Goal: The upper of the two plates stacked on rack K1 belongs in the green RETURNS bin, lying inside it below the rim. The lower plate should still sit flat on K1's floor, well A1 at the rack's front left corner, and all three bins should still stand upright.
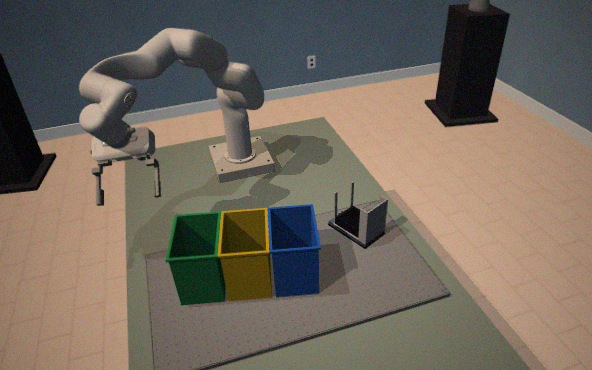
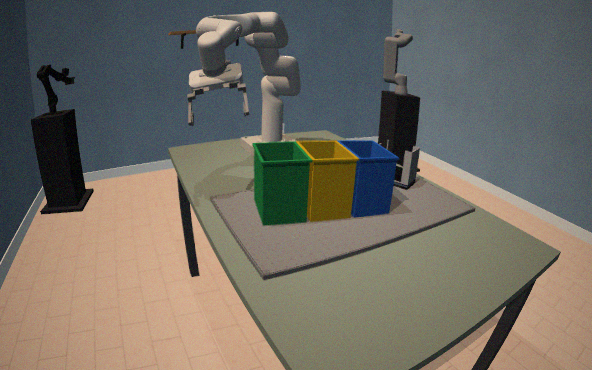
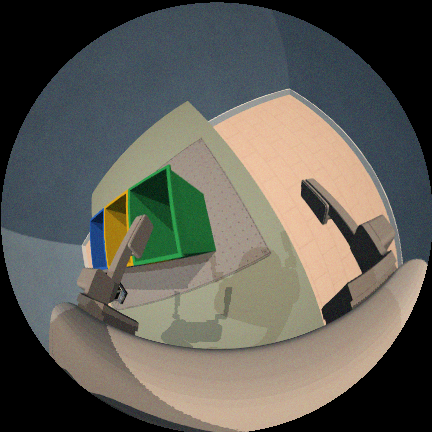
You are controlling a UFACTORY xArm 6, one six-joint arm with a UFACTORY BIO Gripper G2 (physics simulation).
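Places are measured from the arm's base along level axes (x ahead, y left, z up), in centimetres.
Pixels of known places: hand at its tool point: (image 1: 128,193) (image 2: 218,113) (image 3: 222,218); arm's base at its link origin: (image 1: 240,155) (image 2: 271,141).
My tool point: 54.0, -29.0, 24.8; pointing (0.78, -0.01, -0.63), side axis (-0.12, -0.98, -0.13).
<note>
Ahead of a thing's pixels: the offset from my tool point to its top centre, as dx, dy, dz. Level surfaces: height alone.
The green bin {+8.3, +16.4, -9.8} (image 1: 198,282) (image 2: 284,192) (image 3: 195,227) stands upright, leftmost in a row beside the yellow bin {+9.0, +29.5, -9.8} (image 1: 247,278) (image 2: 331,192) and the blue bin {+9.7, +42.5, -9.8} (image 1: 297,273) (image 2: 374,189), also upright. No plate shows in the visible part of the green bin; its floor is not clearly seen. A small rack {-5.7, +64.5, -13.6} (image 1: 374,222) (image 2: 410,167) with a grey panel, thin posts and a dark base stands right of the blue bin. I cannot make out its two plates or well A1. My gripper (image 1: 129,199) (image 2: 218,118) (image 3: 227,220) is wide open and empty, high up, behind and left of the green bin.
The bins and rack stand on a grey mat {dz -27.8} (image 1: 300,325) (image 2: 320,250) on the green table {dz -29.1} (image 2: 400,300). The arm's base plate (image 1: 245,169) is behind the bins. Dark pedestals (image 1: 472,65) (image 2: 57,160) stand on the floor away from the table.
</note>
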